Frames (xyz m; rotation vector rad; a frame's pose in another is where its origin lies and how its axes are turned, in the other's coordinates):
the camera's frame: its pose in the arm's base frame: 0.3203 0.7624 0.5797 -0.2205 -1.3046 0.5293
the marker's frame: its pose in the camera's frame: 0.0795 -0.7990 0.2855 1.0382 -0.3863 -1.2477
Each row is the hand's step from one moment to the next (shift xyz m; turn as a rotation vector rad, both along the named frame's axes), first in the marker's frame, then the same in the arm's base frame.
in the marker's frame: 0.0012 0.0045 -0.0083 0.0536 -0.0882 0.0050
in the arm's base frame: 0.0019 0.0066 0.0066 0.0854 -0.0475 -0.0336
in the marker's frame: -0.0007 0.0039 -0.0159 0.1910 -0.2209 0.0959
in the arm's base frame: 0.0051 0.0137 0.0073 0.2022 -0.2189 -0.0754
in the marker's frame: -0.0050 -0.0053 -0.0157 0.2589 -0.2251 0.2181
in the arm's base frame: 0.0088 0.0148 -0.0021 0.1796 -0.3569 -0.0749
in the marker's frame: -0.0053 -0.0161 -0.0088 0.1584 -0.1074 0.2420
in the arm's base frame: 0.0123 0.0079 -0.0123 0.0343 -0.3012 -0.0571
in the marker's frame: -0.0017 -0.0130 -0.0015 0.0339 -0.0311 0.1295
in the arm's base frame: 0.0085 0.0003 -0.0101 -0.0269 -0.1280 -0.0421
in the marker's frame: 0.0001 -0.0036 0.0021 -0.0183 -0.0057 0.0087
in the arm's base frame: 0.0014 -0.0023 -0.0032 -0.0106 0.0028 -0.0180
